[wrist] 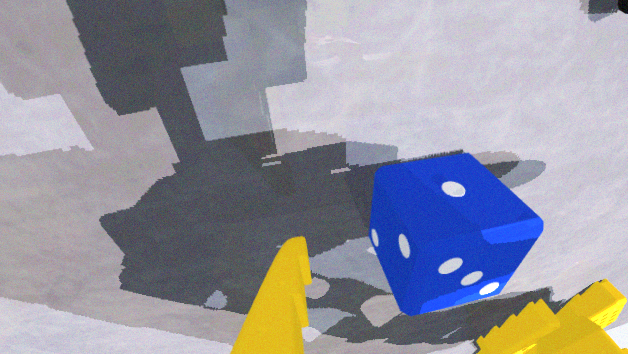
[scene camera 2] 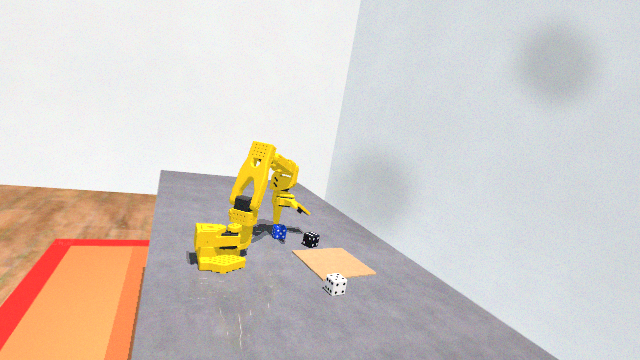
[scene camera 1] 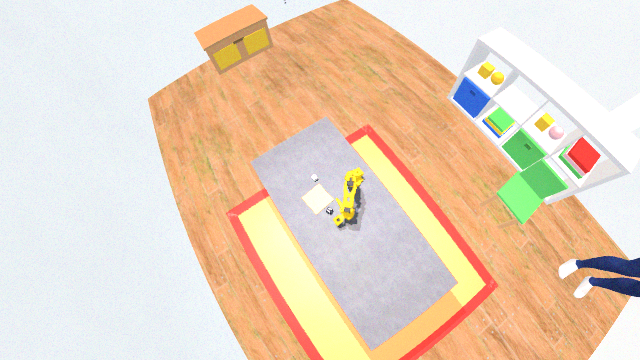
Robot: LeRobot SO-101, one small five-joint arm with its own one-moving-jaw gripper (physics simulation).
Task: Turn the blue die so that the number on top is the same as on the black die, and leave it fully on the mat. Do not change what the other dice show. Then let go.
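Pixels of known places: hand, tool point: (wrist: 307, 253) (scene camera 2: 275, 226) (scene camera 1: 347, 216); arm's base, link origin: (wrist: 552, 307) (scene camera 2: 229, 260).
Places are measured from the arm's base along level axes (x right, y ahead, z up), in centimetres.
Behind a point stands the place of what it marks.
The blue die (scene camera 2: 279, 231) {x -12.1, y 14.1, z 2.0 cm} (wrist: 445, 220) {x -14.3, y 16.0, z 2.4 cm} lies on the grey table, off the tan mat (scene camera 1: 317, 199) {x 1.6, y 23.2, z 0.4 cm} (scene camera 2: 332, 261) {x 2.0, y 22.7, z 0.4 cm}. In the wrist view its upper face shows one pip; side faces show two and three. It is hidden in scene camera 1. The black die (scene camera 1: 329, 211) {x -9.1, y 21.7, z 3.0 cm} (scene camera 2: 311, 239) {x -6.5, y 20.6, z 2.3 cm} stands beside the mat, between it and the blue die; I cannot read its top number surely. My gripper (scene camera 2: 292, 218) (wrist: 456, 265) is open, its jaws wide apart. It hangs above and behind the blue die and holds nothing.
The white die (scene camera 1: 314, 177) {x 13.5, y 17.4, z 3.0 cm} (scene camera 2: 335, 284) {x 15.6, y 16.4, z 2.4 cm} stands by the mat's other side, with several pips on top. The grey table (scene camera 1: 390, 260) {x -52.0, y 9.3, z 0.0 cm} (scene camera 2: 240, 310) {x 17.9, y -0.9, z 0.0 cm} carries the arm's base. A sliver of a black thing (wrist: 624, 5) {x -9.1, y 19.6, z 0.3 cm} shows at the wrist view's top right corner.
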